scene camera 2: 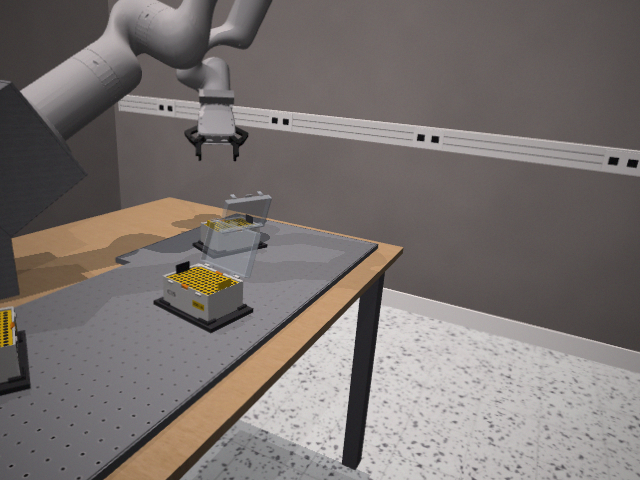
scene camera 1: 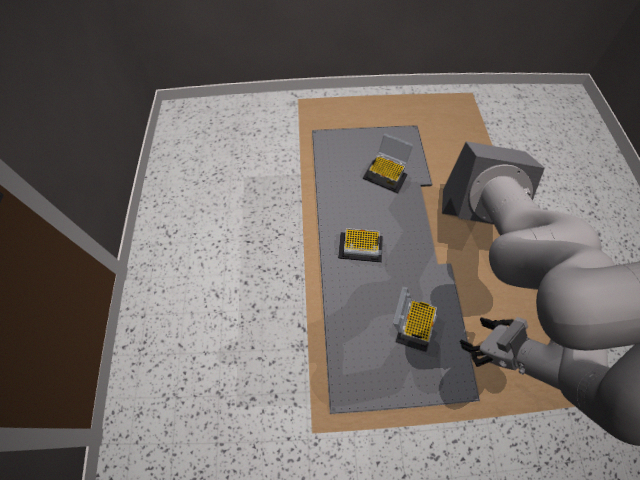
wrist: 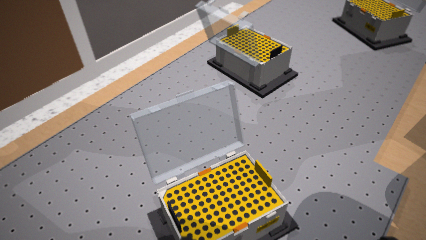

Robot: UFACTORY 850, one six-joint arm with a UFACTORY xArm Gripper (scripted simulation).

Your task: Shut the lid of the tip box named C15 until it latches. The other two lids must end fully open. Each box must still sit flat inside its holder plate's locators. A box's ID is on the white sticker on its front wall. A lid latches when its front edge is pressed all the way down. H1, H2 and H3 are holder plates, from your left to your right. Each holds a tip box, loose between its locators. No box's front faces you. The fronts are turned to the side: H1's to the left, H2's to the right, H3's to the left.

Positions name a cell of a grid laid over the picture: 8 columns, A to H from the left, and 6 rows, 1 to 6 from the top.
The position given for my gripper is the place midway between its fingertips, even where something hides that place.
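Note:
I can see a tip box (scene camera 1: E3), there's a tip box (scene camera 2: C4), and my gripper (scene camera 1: F5) is in sight as well.

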